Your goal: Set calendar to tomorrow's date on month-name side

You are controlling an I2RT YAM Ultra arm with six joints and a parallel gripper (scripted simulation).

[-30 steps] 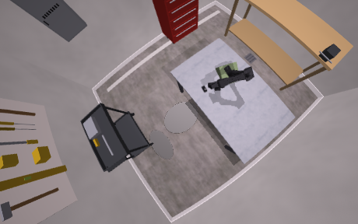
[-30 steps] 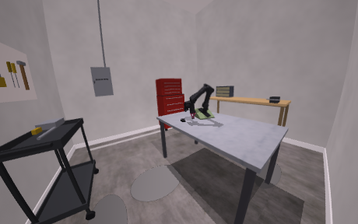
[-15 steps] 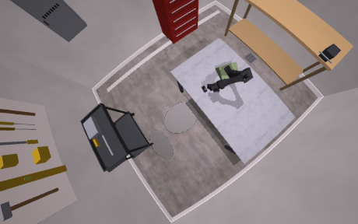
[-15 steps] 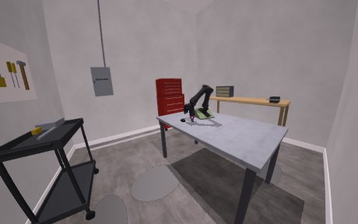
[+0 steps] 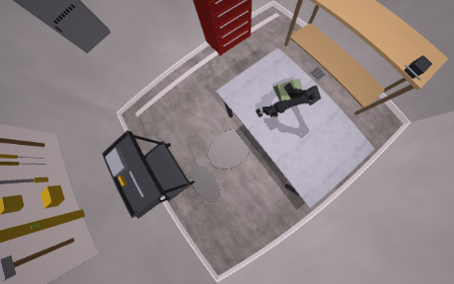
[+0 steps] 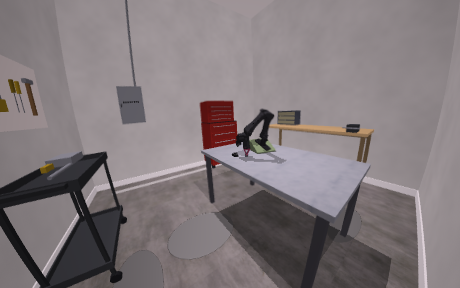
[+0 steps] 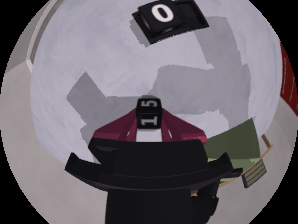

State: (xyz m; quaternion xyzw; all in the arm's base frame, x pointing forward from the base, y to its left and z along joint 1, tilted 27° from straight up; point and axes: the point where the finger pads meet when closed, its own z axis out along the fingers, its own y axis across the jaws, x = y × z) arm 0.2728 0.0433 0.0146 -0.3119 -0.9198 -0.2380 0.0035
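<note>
The black calendar cube lies right at my hand.
</note>
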